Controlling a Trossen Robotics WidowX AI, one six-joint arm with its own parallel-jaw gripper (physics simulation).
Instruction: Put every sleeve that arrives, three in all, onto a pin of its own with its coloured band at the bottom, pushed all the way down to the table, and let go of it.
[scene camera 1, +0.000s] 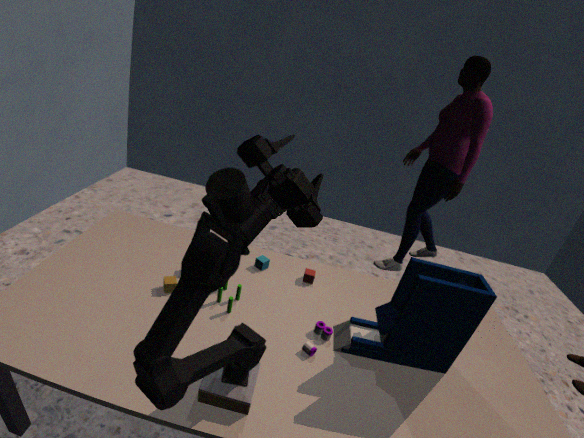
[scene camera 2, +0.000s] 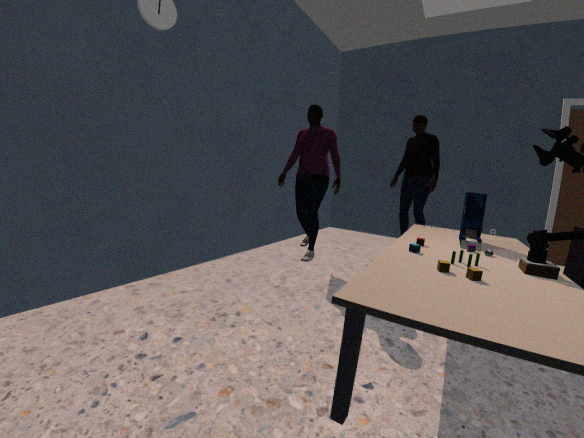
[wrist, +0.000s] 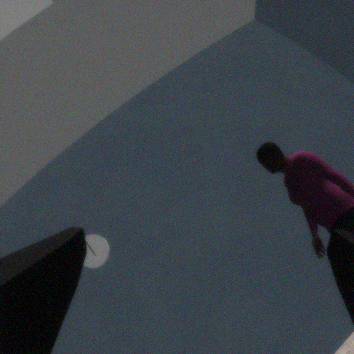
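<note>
Two grey sleeves, one (scene camera 1: 320, 327) and another (scene camera 1: 327, 333), stand upright side by side with their purple bands on top; in scene camera 2 they overlap as one small purple-topped shape (scene camera 2: 471, 248). A third sleeve (scene camera 1: 309, 349) (scene camera 2: 489, 253) lies on its side, its purple band toward the lower right in scene camera 1. Several thin green pins, among them one (scene camera 1: 230, 305) (scene camera 2: 469, 260), stand upright left of the sleeves in scene camera 1, with no sleeve on them. My gripper (scene camera 1: 307, 156) (scene camera 2: 539, 138) (wrist: 211, 243) is open and empty, high above the table, tilted upward.
A tall blue chute (scene camera 1: 425, 320) (scene camera 2: 473, 215) stands right of the sleeves. A teal block (scene camera 1: 262, 262) (scene camera 2: 414, 248), a red block (scene camera 1: 309, 276) (scene camera 2: 421, 241) and two yellow blocks, one (scene camera 2: 443, 266) and another (scene camera 2: 474, 273), lie around the pins. People stand beyond the table.
</note>
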